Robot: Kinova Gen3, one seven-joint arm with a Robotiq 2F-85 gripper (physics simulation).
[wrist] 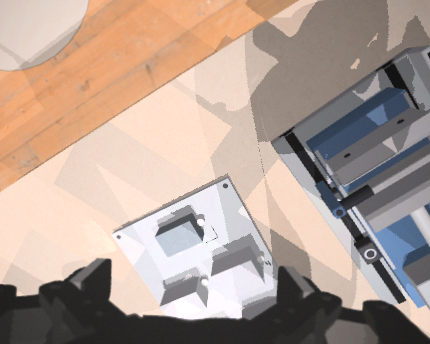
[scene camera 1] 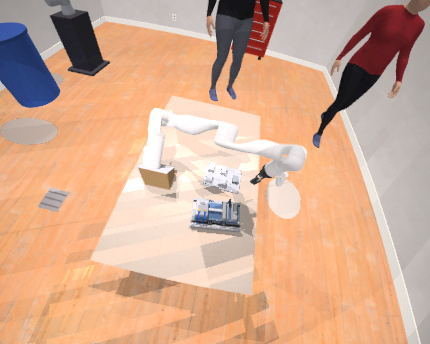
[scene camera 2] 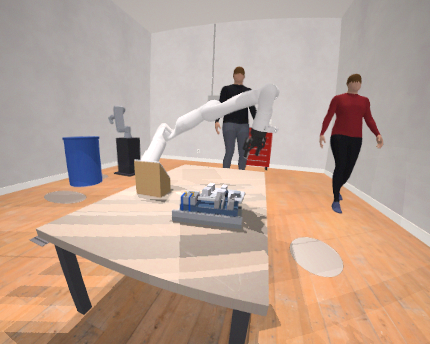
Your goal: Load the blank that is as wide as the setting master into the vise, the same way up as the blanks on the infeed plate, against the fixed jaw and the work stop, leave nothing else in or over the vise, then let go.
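Frame: origin at the arm's base, x ahead, y left, z up, level; centimetres.
Seen in the pictures: gripper, fingertip midpoint: (wrist: 194, 280) (scene camera 1: 256, 176) (scene camera 2: 251, 156); arm's base, origin of the base link: (scene camera 1: 152, 166) (scene camera 2: 148, 166).
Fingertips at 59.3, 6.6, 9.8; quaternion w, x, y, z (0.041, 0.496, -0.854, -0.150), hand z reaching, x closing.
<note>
Pixels of each thing's top centre, then the offset from my fingertips to it, as dx, dy, dz. "spot": a spot on its surface instead. Level surfaces: height alone.
- white infeed plate, middle of its top: (wrist: 211, 278) (scene camera 2: 222, 193) (scene camera 1: 222, 177) -16.5, +9.9, -25.8
- grey-blue block, middle of its top: (wrist: 178, 239) -7.7, +10.0, -23.3
- grey vise, middle of its top: (scene camera 2: 210, 195) (scene camera 1: 218, 209) -14.8, -18.2, -16.7
- dark rod, middle of its top: (wrist: 358, 200) -8.8, -11.9, -17.0
- grey base, surface spot: (scene camera 2: 205, 218) spot: -13.2, -27.5, -23.4
- table, its level: dz -26.6
My gripper (scene camera 1: 256, 181) (scene camera 2: 254, 150) (wrist: 194, 280) is open and empty, high above the table's right side, beside the infeed plate in scene camera 1. The white infeed plate (wrist: 224, 207) holds a grey-blue block (wrist: 180, 240) near one corner and pale blanks, including one blank (wrist: 240, 272) beside a printed mark and another blank (wrist: 185, 297). The gripper hides the plate's near part. I cannot tell which blank matches the setting master's width. The blue and grey vise (scene camera 1: 216, 220) (scene camera 2: 212, 210) (wrist: 395, 237) stands beside the plate. A dark rod (wrist: 359, 196) juts from its side. No blank is seen in its visible part.
The vise sits on a grey base (scene camera 2: 205, 218) on the table (scene camera 1: 165, 245) (scene camera 2: 150, 240). A brown block (scene camera 1: 157, 178) (scene camera 2: 150, 178) is at the arm's base. Two people stand beyond the table, one in black (scene camera 2: 235, 110) and one in red (scene camera 2: 350, 115). The table edge runs below the gripper.
</note>
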